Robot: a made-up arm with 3 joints.
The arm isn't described. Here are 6 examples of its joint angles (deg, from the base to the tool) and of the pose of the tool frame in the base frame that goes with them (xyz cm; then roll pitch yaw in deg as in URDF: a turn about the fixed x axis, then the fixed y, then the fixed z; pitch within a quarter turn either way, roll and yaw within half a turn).
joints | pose
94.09 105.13 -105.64 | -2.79 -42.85 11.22 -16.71 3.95 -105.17
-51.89 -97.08 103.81 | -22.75 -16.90 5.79 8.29 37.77 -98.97
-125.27 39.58 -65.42 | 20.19 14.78 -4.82 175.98 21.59 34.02
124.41 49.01 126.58 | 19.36 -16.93 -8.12 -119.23 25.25 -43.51
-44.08 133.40 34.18 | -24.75 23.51 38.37 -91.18 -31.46 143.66
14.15 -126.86 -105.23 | -37.79 4.09 8.26 51.97 50.88 161.94
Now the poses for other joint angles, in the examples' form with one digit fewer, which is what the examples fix.
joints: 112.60 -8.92 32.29
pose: 18.8 0.0 8.8 144.6 -3.4 8.2
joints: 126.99 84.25 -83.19
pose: 6.2 -33.4 -8.9 11.1 36.8 -82.8
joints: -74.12 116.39 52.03
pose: -16.2 37.3 25.5 -45.2 -14.2 117.3
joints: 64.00 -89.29 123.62
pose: -20.7 13.6 -2.6 -146.7 26.0 89.2
